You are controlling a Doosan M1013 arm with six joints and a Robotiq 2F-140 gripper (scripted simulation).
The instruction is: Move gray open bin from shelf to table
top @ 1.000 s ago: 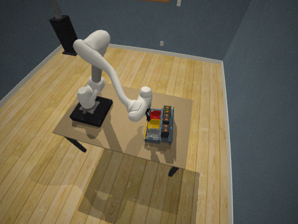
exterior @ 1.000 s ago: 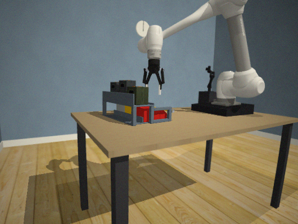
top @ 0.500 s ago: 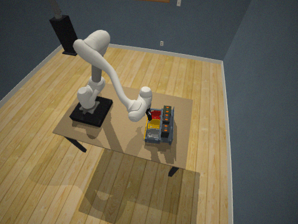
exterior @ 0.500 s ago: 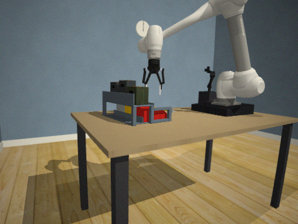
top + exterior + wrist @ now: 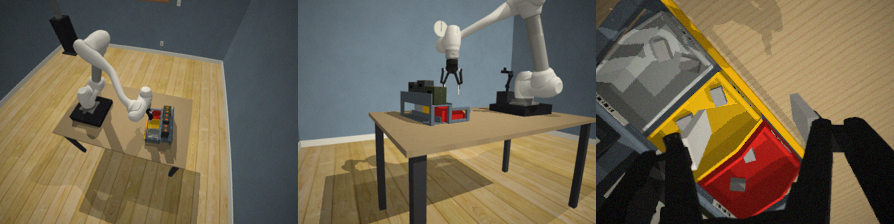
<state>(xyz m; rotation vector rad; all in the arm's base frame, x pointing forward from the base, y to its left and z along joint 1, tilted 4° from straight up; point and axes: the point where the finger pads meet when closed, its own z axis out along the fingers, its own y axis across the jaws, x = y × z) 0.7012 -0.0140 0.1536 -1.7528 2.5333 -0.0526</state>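
The yellow strip lies 11 cm below my hand. The rest, counted from my hand: yellow bin 13 cm below, 10 cm ahead, 2 cm to the left; gray open bin 13 cm below, 12 cm ahead, 9 cm to the right; red bin 13 cm to the left, 13 cm below, 8 cm ahead.
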